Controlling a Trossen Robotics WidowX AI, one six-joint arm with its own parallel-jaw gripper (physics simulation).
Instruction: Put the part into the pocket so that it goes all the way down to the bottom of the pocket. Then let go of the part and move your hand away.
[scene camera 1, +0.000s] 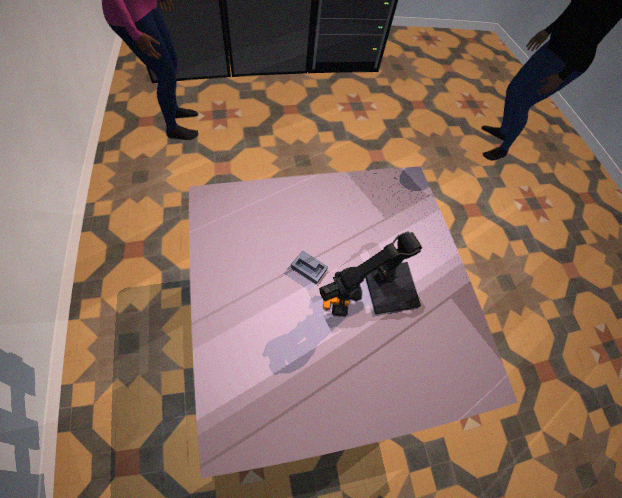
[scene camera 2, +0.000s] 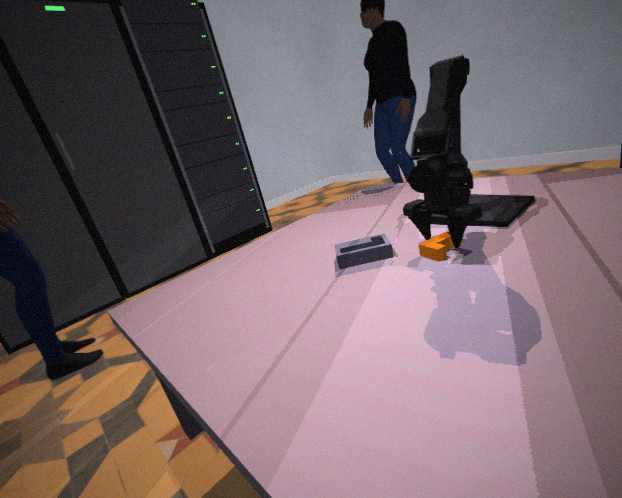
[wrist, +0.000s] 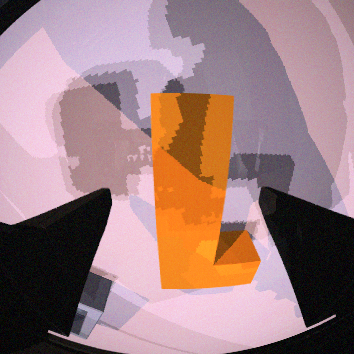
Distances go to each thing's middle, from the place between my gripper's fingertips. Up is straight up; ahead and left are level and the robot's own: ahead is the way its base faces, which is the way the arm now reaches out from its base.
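Labels:
My gripper is 10 mm short of the orange L-shaped part (wrist: 190, 132). As for the grey pocket block (wrist: 92, 300), I see that it sits 190 mm to the right of my hand and 60 mm ahead of it, and that it is 10 mm above my hand.

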